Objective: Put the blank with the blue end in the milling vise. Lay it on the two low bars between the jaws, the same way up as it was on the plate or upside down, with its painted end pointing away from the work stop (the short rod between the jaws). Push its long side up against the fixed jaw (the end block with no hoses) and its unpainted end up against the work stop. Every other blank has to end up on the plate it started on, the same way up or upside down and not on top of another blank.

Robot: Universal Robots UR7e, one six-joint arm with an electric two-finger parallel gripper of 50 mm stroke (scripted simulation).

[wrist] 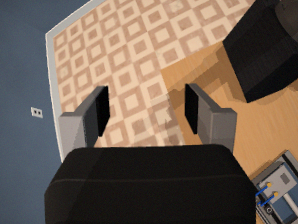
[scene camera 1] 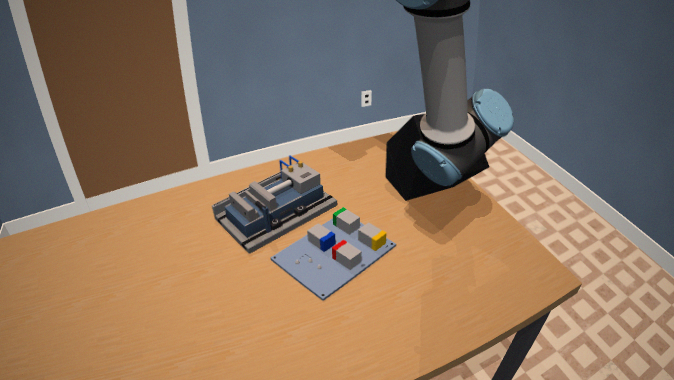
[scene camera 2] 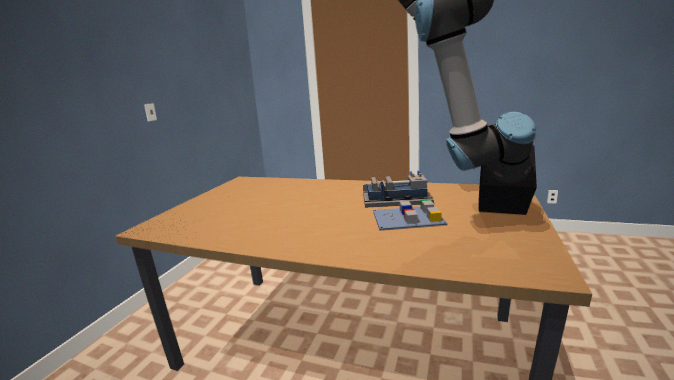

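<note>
A vise, a grey plate, my gripper: visible in the pictures.
</note>
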